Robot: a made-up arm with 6 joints. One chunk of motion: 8 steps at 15 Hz.
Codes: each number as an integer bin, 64 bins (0 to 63) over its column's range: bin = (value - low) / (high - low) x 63, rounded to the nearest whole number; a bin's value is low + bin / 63 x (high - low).
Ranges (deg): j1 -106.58..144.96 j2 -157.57..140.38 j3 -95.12..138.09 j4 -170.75..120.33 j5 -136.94..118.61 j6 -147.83..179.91
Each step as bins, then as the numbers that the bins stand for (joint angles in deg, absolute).
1 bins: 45 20 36 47 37 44
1 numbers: 73.09 -62.98 38.14 46.40 13.14 81.07
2 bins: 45 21 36 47 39 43
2 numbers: 73.09 -58.25 38.14 46.40 21.26 75.87
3 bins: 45 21 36 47 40 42
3 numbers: 73.09 -58.25 38.14 46.40 25.31 70.66
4 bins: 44 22 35 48 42 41
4 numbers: 69.10 -53.52 34.44 51.03 33.43 65.46
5 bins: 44 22 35 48 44 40
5 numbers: 69.10 -53.52 34.44 51.03 41.54 60.26
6 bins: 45 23 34 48 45 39
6 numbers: 73.09 -48.79 30.74 51.03 45.60 55.06
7 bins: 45 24 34 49 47 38
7 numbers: 73.09 -44.07 30.74 55.65 53.71 49.85
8 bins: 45 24 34 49 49 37
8 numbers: 73.09 -44.07 30.74 55.65 61.82 44.65
